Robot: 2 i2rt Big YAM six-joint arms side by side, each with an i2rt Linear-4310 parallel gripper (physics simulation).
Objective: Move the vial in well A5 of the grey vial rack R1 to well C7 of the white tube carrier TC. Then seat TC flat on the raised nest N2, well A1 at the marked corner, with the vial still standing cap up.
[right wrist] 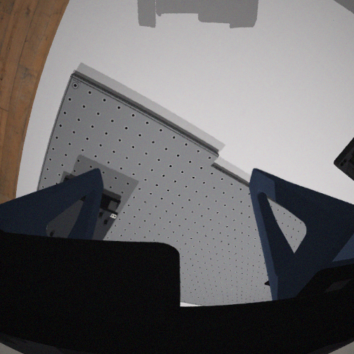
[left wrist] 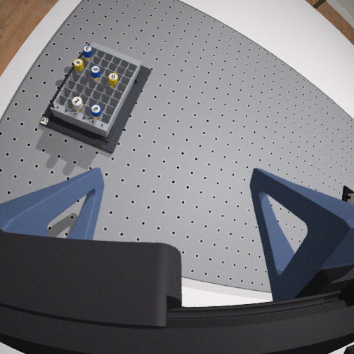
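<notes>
A grey vial rack (left wrist: pixel 80 120) sits on a dark base plate (left wrist: pixel 129 104) with an A1 label at its left corner, at the upper left of the left wrist view. It holds capped vials standing upright: blue (left wrist: pixel 87 50), yellow (left wrist: pixel 78 64), blue (left wrist: pixel 95 71), yellow (left wrist: pixel 113 78), white (left wrist: pixel 77 102) and blue (left wrist: pixel 96 109). I cannot read the rack's name. My left gripper (left wrist: pixel 176 175) is open and empty, above the board and apart from the rack. My right gripper (right wrist: pixel 175 176) is open and empty. The white carrier TC does not show; I cannot identify nest N2.
A grey perforated board (left wrist: pixel 200 150) (right wrist: pixel 165 167) lies on the white table (right wrist: pixel 200 75). In the right wrist view, a dark fixture with a small white label (right wrist: pixel 113 216) is partly hidden behind the left finger. Another dark object (right wrist: pixel 346 159) shows at the right edge.
</notes>
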